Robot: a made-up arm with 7 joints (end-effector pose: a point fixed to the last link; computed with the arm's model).
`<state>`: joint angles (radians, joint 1 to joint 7).
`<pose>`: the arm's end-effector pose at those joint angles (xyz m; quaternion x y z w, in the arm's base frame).
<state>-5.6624 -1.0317 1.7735 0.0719 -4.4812 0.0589 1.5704</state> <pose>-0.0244 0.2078 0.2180 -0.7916 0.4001 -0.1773 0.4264</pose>
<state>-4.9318 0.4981 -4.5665 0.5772 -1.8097 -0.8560 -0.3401</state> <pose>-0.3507 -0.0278 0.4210 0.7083 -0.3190 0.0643 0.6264</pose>
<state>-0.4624 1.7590 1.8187 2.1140 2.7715 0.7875 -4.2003</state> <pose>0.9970 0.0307 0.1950 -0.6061 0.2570 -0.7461 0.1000</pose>
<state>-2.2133 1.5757 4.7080 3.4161 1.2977 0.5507 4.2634</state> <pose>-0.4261 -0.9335 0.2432 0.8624 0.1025 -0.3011 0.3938</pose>
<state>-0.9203 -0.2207 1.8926 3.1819 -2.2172 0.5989 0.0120</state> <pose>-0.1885 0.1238 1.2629 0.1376 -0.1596 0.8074 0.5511</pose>
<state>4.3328 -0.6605 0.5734 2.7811 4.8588 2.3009 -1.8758</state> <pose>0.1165 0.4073 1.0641 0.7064 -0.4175 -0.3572 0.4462</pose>
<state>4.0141 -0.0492 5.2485 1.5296 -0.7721 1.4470 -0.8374</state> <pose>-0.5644 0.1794 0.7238 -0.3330 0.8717 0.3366 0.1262</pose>
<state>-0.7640 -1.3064 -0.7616 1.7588 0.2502 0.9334 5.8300</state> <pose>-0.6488 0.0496 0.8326 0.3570 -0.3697 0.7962 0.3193</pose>
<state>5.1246 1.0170 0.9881 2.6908 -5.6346 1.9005 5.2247</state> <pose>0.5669 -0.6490 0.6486 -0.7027 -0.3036 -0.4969 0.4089</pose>
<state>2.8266 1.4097 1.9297 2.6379 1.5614 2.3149 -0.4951</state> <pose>-0.8563 0.1593 0.5617 0.4354 0.2719 0.8433 0.1589</pose>
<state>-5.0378 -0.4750 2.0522 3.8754 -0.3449 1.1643 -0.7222</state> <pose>0.2311 -0.3143 1.0881 0.1915 -0.2288 -0.4130 0.8605</pose>
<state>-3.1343 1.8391 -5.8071 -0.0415 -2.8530 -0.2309 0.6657</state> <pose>0.0766 -0.0379 0.2450 -0.4880 0.0922 -0.8377 0.2273</pose>
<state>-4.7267 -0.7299 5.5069 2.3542 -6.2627 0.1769 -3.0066</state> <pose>0.2292 -0.4840 1.1295 0.1455 0.2648 0.5304 0.7921</pose>
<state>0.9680 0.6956 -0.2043 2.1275 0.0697 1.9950 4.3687</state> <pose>0.5294 0.6152 0.4740 -0.2114 -0.9382 0.2468 0.1189</pose>
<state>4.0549 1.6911 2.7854 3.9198 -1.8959 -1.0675 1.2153</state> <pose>-0.6025 -0.4155 -0.0938 -0.5139 -0.4352 0.5314 0.5139</pose>
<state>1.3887 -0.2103 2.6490 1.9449 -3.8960 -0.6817 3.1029</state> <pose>-0.4019 -0.4563 0.7883 0.4881 -0.6266 -0.1520 0.5883</pose>
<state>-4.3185 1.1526 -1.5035 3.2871 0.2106 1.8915 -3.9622</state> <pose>-0.3518 0.8190 0.6026 -0.7509 0.3036 -0.4410 0.3866</pose>
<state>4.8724 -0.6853 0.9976 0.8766 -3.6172 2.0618 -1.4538</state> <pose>0.4908 0.0915 0.6454 -0.3943 -0.2792 -0.6660 0.5683</pose>
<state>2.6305 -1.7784 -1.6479 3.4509 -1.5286 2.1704 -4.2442</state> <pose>0.6308 -0.5826 -0.0617 0.1184 -0.9175 -0.2831 0.2532</pose>
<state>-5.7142 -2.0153 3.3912 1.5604 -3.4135 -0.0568 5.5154</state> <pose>-0.0813 -0.2016 -0.5033 0.6823 0.6772 0.2166 0.1701</pose>
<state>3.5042 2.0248 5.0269 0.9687 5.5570 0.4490 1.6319</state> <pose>-0.3136 0.4851 -0.0512 0.2181 0.4862 0.8459 0.0236</pose>
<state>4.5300 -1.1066 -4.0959 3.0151 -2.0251 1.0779 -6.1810</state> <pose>0.1887 0.9045 0.7458 0.0496 0.0953 0.6661 0.7381</pose>
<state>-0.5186 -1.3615 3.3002 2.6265 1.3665 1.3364 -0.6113</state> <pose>-0.9465 0.4031 0.2158 -0.1191 -0.7345 0.5897 0.3138</pose>
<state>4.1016 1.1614 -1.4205 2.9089 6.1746 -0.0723 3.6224</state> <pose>-0.5416 -0.7999 0.6454 -0.3565 -0.4370 0.8220 0.0792</pose>
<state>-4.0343 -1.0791 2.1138 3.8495 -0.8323 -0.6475 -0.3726</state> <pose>0.6724 -0.1847 0.6905 -0.0570 0.6293 0.2275 0.7409</pose>
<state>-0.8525 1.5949 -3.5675 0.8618 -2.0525 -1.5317 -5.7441</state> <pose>0.2243 -0.1579 0.6029 0.5810 -0.3142 -0.5081 0.5528</pose>
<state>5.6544 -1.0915 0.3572 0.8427 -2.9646 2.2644 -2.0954</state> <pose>0.0478 0.1715 0.8461 0.3212 -0.3694 -0.8147 0.3109</pose>
